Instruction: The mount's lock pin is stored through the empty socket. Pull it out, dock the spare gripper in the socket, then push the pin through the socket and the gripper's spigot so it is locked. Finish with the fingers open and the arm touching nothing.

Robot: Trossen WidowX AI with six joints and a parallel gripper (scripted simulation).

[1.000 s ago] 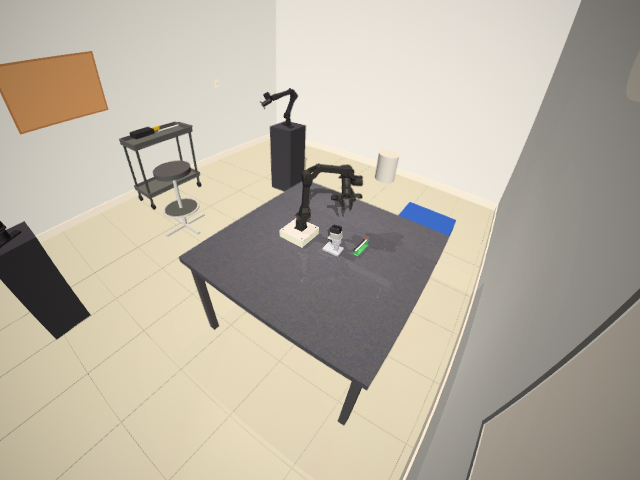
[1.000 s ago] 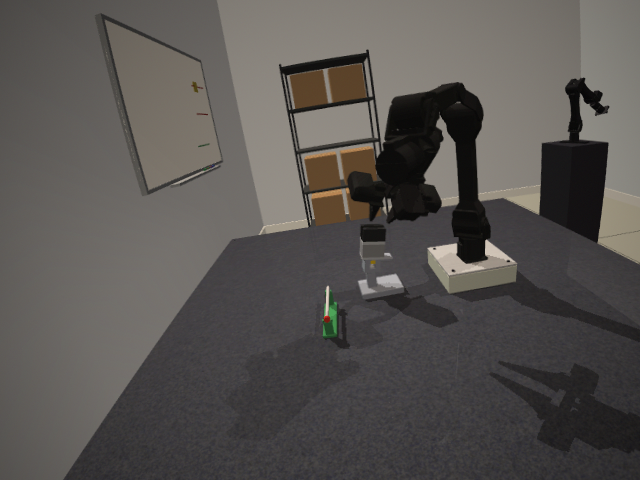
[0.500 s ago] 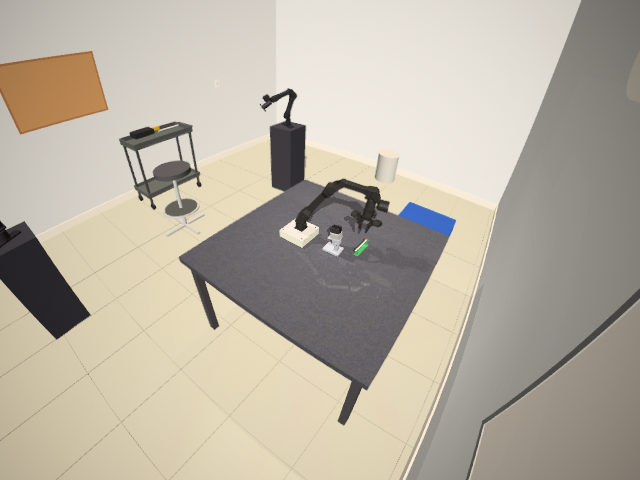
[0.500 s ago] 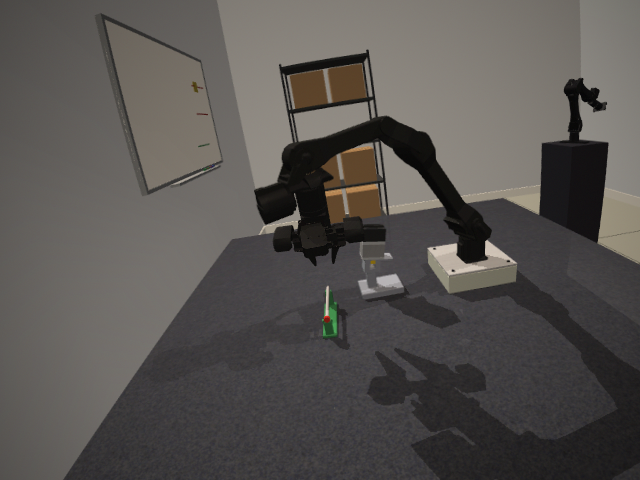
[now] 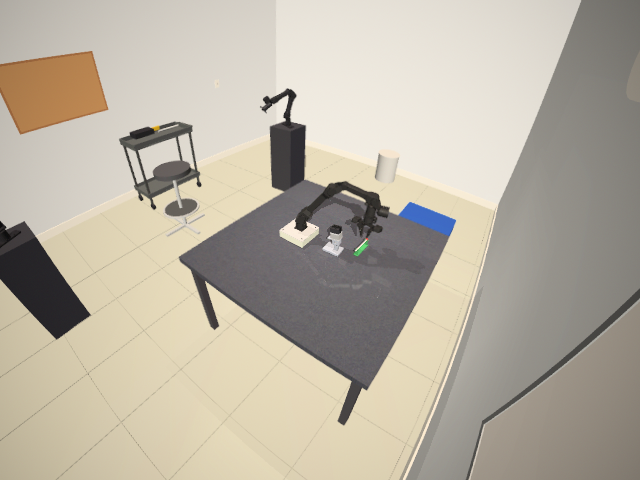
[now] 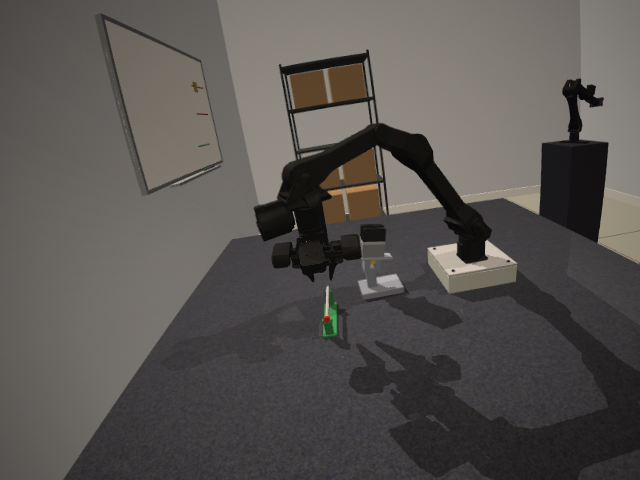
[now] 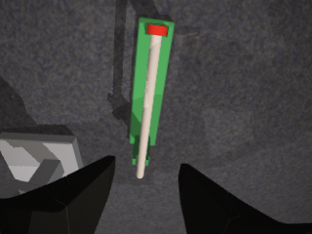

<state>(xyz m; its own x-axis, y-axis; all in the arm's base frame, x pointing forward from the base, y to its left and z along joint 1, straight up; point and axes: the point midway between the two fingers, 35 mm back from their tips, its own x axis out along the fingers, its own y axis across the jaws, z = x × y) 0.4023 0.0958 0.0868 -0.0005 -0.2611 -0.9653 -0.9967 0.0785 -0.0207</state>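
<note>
Right now the green cradle is 1 cm to the left of my gripper tip and 8 cm below it. Also, from my gripper tip: spare gripper (14 cm behind, 10 cm to the right, 2 cm above); then grey mount (14 cm behind, 10 cm to the right, 6 cm below).
</note>
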